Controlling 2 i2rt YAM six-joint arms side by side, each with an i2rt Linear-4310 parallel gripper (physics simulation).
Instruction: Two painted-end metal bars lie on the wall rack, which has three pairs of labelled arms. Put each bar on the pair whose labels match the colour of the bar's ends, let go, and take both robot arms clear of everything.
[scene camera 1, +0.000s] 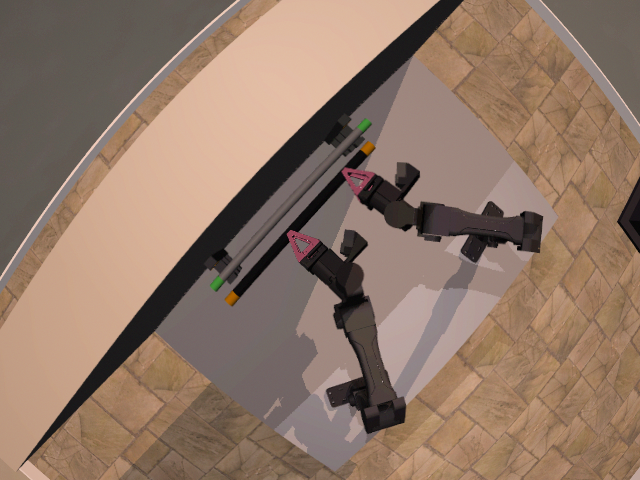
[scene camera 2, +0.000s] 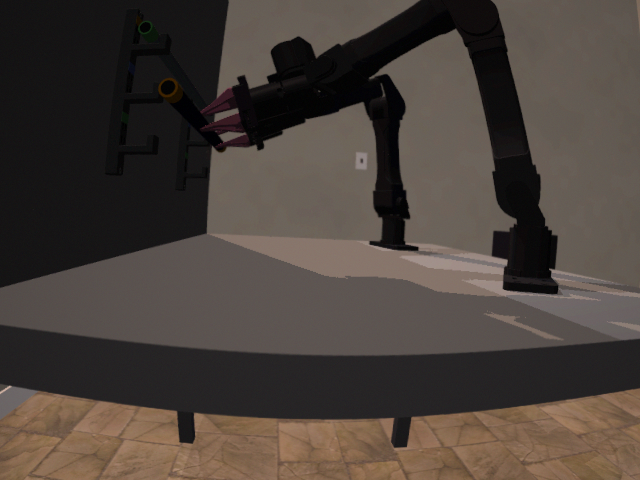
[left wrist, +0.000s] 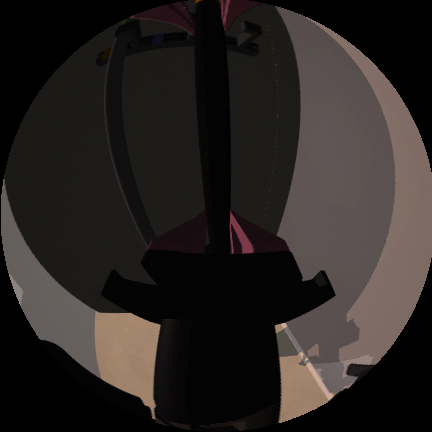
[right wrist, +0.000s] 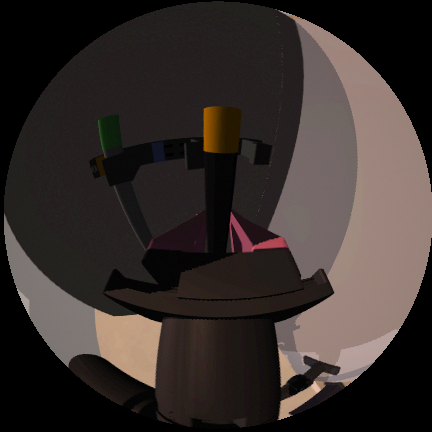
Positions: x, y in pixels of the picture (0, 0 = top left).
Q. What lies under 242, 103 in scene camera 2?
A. The left gripper.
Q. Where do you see a green-ended grey bar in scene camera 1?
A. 365, 124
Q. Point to the left gripper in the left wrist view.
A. At 217, 214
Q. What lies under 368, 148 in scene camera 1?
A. An orange-ended black bar.
